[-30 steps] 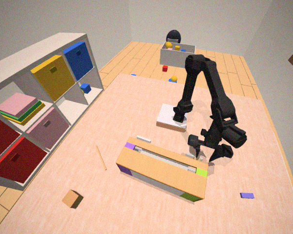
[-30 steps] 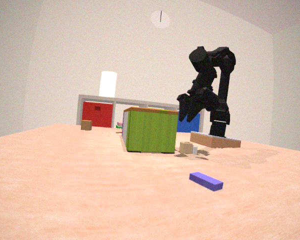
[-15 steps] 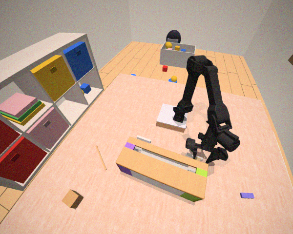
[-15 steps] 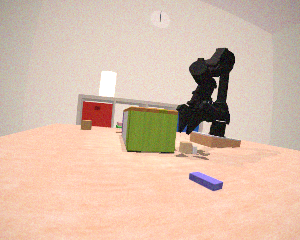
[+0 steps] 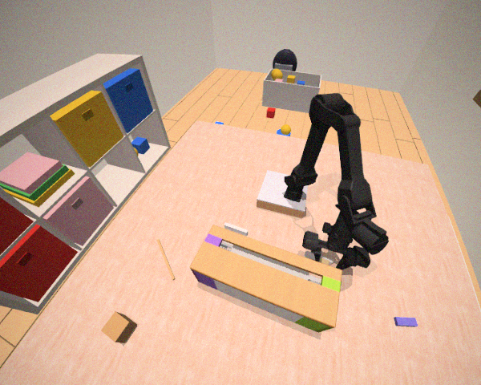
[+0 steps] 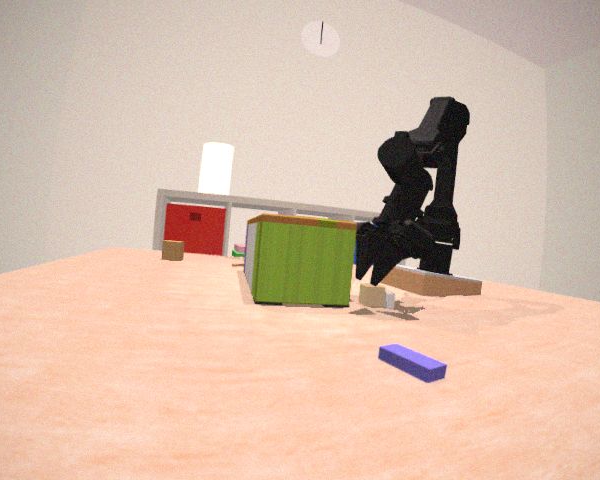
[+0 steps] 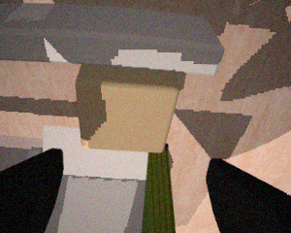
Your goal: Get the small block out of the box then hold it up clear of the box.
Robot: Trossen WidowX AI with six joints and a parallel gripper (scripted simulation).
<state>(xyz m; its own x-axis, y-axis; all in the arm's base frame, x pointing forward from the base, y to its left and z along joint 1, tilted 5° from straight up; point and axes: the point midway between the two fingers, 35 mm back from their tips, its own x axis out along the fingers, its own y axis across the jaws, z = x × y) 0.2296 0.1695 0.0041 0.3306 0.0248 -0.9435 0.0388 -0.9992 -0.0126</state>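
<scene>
My gripper tip is 20 mm past the tan block, 10 mm to the left of it and 20 mm above it. Also, from my gripper tip: thin stick 170 mm ahead, 500 mm to the right, 30 mm below; then box 70 mm ahead, 170 mm to the right, 30 mm above.
</scene>
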